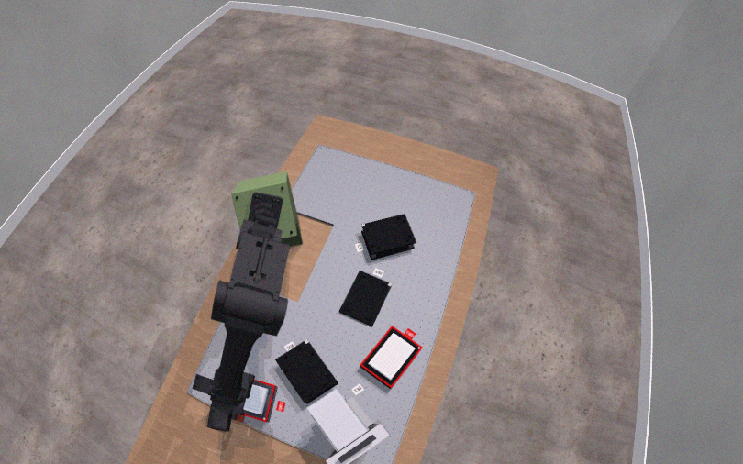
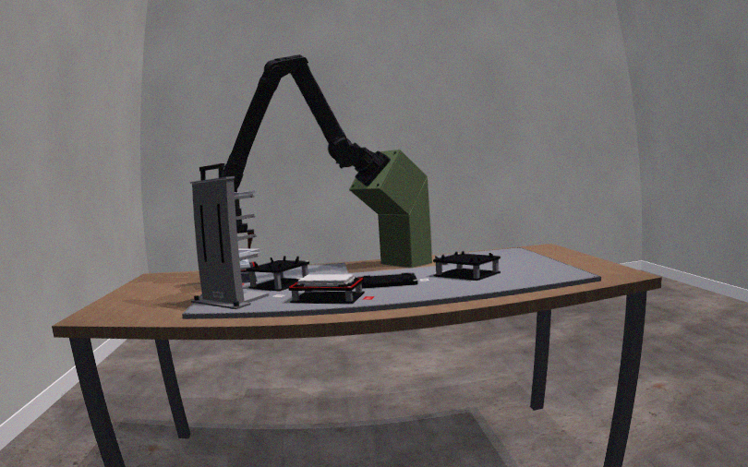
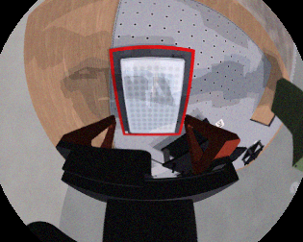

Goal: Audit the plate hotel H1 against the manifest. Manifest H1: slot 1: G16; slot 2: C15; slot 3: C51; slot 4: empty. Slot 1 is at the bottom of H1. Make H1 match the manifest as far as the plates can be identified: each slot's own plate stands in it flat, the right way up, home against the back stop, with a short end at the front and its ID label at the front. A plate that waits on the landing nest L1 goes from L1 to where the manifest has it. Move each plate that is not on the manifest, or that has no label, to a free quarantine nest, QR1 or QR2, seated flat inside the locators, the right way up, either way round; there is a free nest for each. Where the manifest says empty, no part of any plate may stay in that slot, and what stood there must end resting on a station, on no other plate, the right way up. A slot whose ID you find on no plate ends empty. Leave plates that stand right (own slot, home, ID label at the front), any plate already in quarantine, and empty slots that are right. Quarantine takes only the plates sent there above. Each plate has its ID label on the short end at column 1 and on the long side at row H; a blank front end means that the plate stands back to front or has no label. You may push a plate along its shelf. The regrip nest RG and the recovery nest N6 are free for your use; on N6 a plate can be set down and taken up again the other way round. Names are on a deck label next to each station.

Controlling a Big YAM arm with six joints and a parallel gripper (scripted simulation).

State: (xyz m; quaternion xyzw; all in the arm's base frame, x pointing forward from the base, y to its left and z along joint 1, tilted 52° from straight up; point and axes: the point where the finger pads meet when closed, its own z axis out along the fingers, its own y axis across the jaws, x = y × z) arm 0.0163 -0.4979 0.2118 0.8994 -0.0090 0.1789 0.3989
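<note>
Right now my hand is 10 mm past the red-framed quarantine nest, 10 mm to the right of it and 50 mm above it. The rest, counted from my hand: plate hotel H1: 340 mm ahead, 100 mm to the right, 70 mm above.
</note>
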